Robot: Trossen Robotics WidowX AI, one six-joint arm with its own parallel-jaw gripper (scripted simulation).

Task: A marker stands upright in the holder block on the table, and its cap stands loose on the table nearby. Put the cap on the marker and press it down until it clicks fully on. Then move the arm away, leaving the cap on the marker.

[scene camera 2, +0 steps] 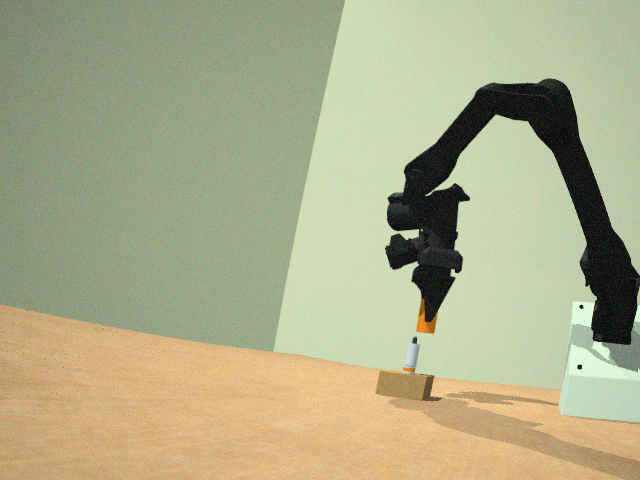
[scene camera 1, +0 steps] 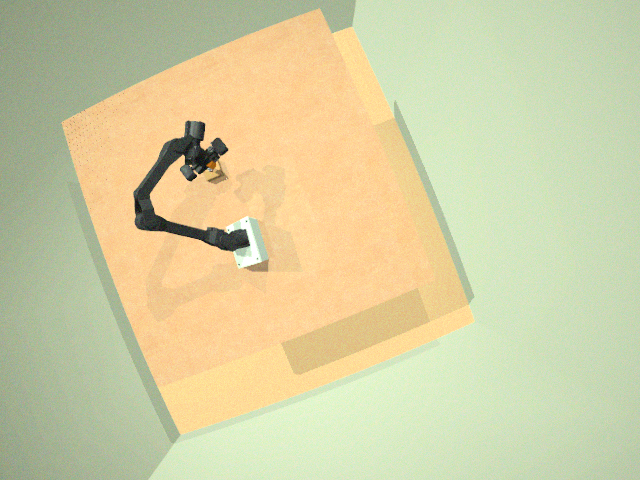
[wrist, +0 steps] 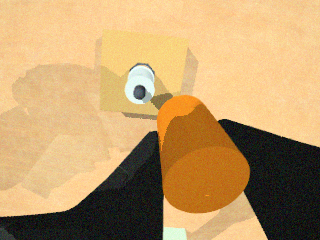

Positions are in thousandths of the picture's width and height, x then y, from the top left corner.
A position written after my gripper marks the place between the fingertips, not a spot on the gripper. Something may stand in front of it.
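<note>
Gripper, mine (scene camera 2: 666, 672) (scene camera 1: 330, 343) (wrist: 589, 556): carrying a marker cap (wrist: 636, 715). Tan holder block (scene camera 2: 612, 801) in view too.
</note>
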